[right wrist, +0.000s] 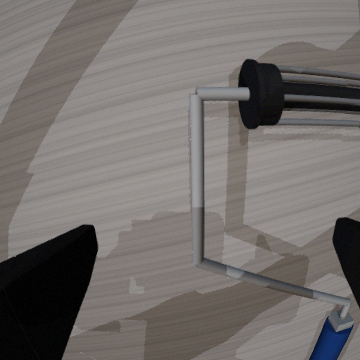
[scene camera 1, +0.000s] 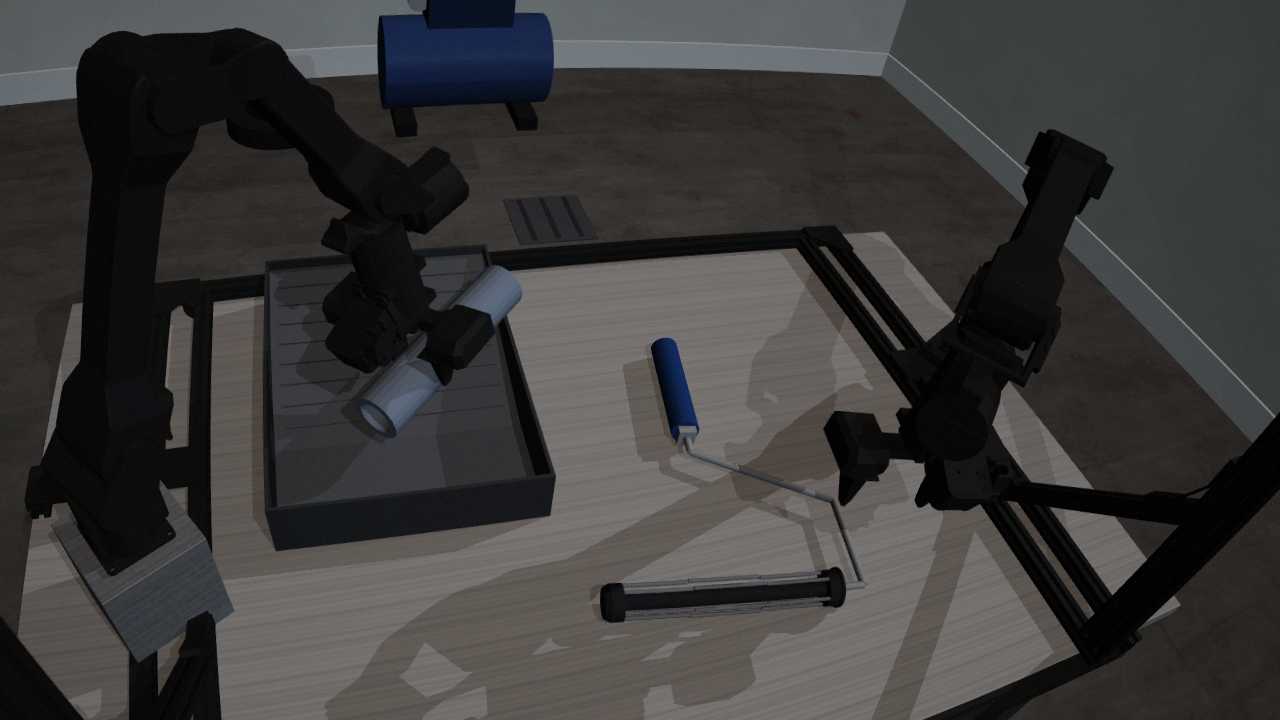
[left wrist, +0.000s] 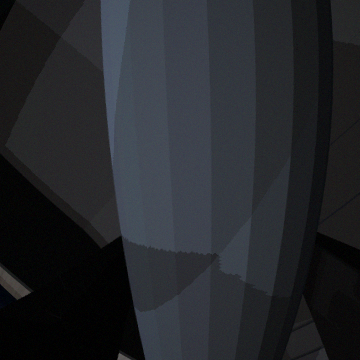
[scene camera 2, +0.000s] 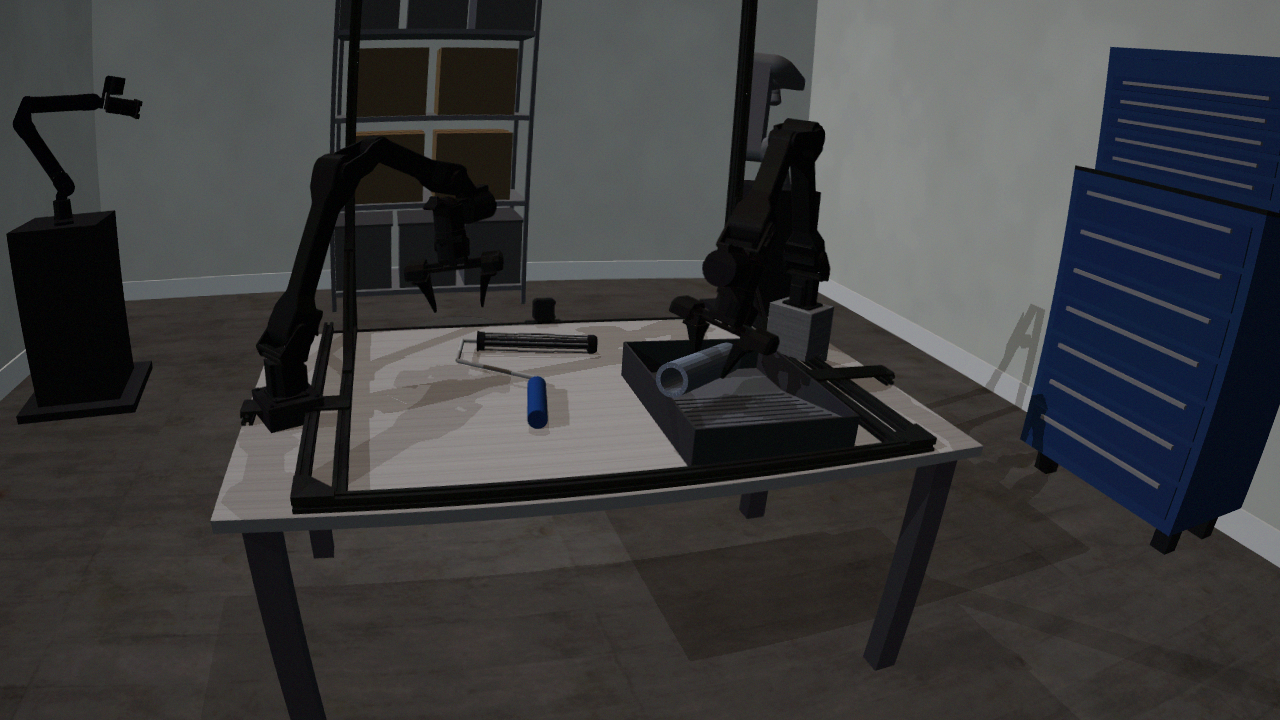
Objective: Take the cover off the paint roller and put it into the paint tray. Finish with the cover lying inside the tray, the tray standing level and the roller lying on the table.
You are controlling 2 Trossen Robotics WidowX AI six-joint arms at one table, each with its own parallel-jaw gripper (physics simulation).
Labels:
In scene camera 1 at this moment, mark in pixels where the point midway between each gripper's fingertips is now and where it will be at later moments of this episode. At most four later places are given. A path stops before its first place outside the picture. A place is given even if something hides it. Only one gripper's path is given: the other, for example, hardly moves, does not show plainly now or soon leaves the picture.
My left gripper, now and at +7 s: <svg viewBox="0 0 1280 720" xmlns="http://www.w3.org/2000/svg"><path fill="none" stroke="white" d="M426 375L425 269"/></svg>

